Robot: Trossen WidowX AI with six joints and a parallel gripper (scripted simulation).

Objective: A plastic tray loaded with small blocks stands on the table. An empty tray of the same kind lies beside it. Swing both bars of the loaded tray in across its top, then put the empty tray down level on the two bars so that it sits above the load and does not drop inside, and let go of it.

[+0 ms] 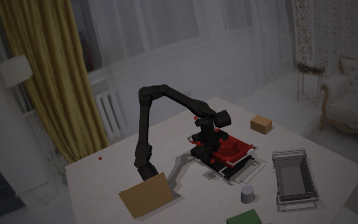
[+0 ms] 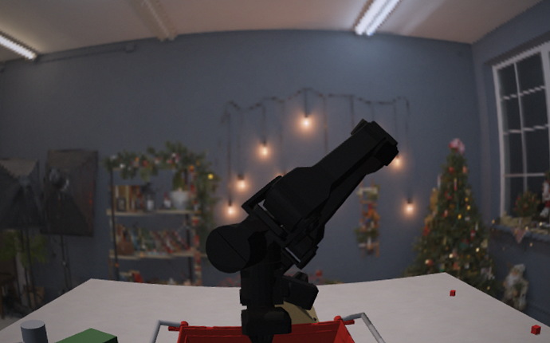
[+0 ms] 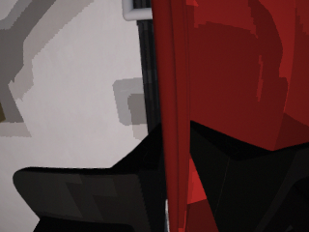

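The red tray lies 70 mm ahead of my gripper tip and 30 mm above it. Also, from my gripper tip: tan box 440 mm ahead, 30 mm to the left, 60 mm below; green block 150 mm behind, 350 mm to the right, 70 mm below.
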